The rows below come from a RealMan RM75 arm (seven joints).
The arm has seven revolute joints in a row. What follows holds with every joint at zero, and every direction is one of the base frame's.
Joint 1 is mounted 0.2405 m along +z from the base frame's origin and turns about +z.
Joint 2 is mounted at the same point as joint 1 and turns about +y.
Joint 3 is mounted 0.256 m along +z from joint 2 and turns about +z.
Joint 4 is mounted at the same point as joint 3 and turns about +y.
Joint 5 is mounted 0.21 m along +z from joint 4 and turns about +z.
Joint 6 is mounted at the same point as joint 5 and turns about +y.
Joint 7 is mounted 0.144 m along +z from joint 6 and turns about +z.
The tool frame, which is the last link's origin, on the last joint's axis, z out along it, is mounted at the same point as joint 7; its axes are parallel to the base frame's.
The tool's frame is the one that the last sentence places.
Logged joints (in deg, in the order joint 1, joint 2, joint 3, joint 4, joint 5, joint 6, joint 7), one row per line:
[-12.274 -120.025 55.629 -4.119 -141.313 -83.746 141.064]
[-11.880 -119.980 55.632 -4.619 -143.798 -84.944 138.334]
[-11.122 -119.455 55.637 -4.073 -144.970 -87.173 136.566]
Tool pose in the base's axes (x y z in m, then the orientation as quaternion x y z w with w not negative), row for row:
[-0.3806 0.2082 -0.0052 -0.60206 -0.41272 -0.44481 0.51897]
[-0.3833 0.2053 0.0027 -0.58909 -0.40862 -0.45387 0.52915]
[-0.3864 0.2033 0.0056 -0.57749 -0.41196 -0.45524 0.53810]
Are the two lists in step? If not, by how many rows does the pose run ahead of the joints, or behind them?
The pose runs 2 rows ahead of the joints: the pose in row i belongs to the joints in row i + 2.
